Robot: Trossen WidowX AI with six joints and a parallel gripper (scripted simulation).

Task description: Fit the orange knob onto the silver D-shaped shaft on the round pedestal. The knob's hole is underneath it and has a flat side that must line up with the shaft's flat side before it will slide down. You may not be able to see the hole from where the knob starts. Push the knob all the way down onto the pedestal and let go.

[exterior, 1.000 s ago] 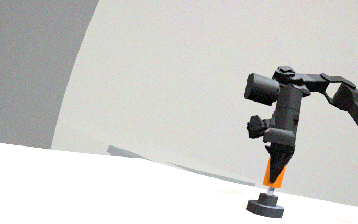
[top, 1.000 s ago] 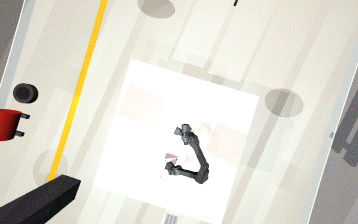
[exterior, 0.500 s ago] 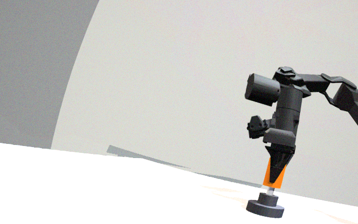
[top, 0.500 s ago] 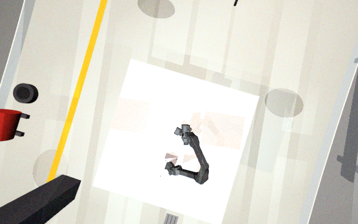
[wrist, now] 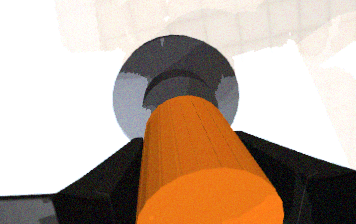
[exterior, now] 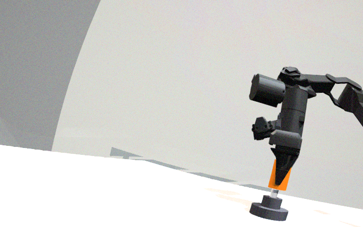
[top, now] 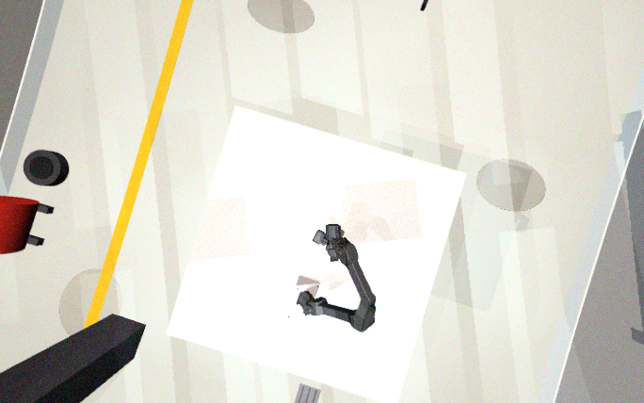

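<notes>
The dark round pedestal is 40 mm below my gripper tip. The rest, counted from my gripper tip: orange knob 30 mm above.
</notes>
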